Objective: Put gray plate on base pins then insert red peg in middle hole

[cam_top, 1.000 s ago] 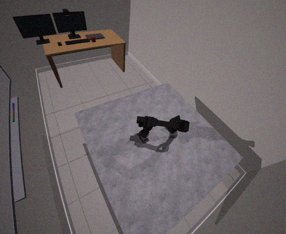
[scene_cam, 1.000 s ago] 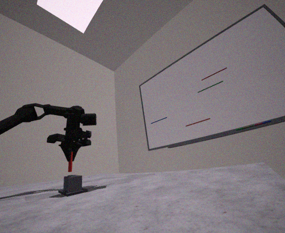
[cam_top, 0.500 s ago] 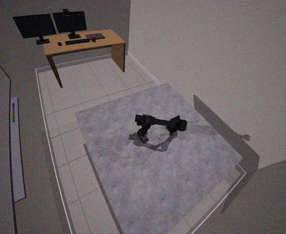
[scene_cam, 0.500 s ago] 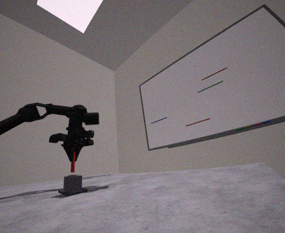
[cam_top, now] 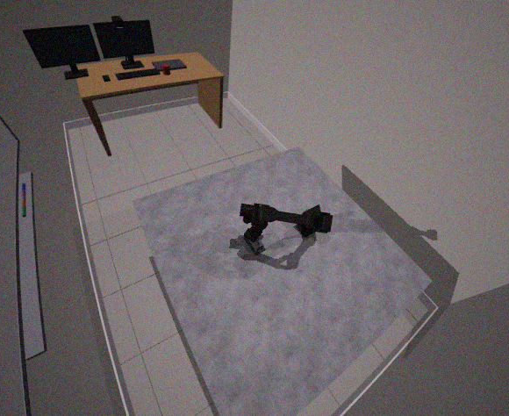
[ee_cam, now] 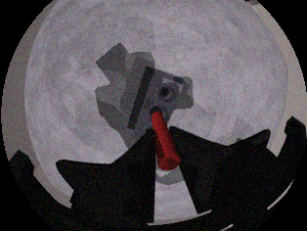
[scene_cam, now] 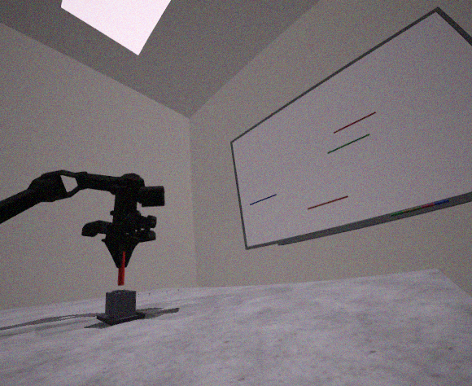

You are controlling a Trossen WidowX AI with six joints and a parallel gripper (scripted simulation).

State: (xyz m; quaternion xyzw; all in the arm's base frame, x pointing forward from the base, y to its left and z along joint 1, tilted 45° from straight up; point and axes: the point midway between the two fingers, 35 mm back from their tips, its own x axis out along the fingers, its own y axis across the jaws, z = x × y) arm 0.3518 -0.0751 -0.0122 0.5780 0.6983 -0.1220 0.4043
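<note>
Now: gripper tip right at the red peg. Also, from my gripper tip: dark base (100 mm below); gray plate (70 mm below).
</note>
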